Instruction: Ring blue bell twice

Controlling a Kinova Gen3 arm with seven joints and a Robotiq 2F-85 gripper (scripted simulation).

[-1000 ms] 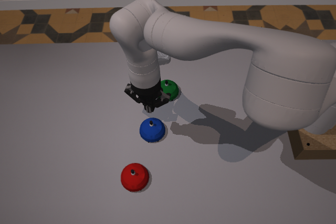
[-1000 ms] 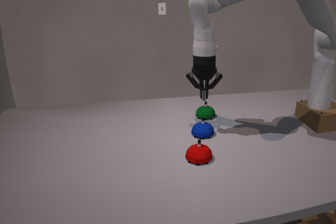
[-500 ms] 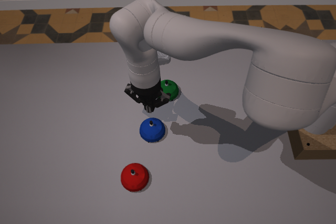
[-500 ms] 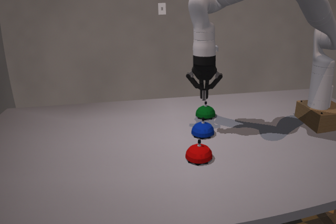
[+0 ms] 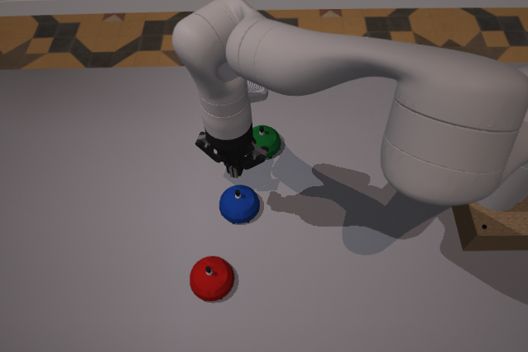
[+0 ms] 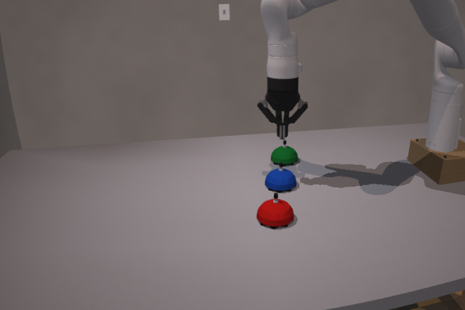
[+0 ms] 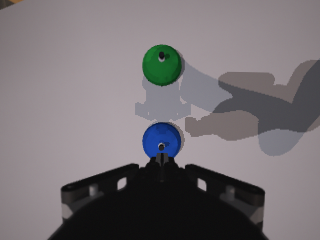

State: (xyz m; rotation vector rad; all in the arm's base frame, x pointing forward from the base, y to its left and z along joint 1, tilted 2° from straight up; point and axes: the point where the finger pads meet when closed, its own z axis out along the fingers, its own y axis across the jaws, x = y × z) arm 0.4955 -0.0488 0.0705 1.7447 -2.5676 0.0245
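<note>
My hand is 11 cm above the blue bell. Round my hand: green bell 15 cm to the right, 11 cm below, 6 cm behind; then red bell 15 cm to the left, 11 cm below, 6 cm ahead.
</note>
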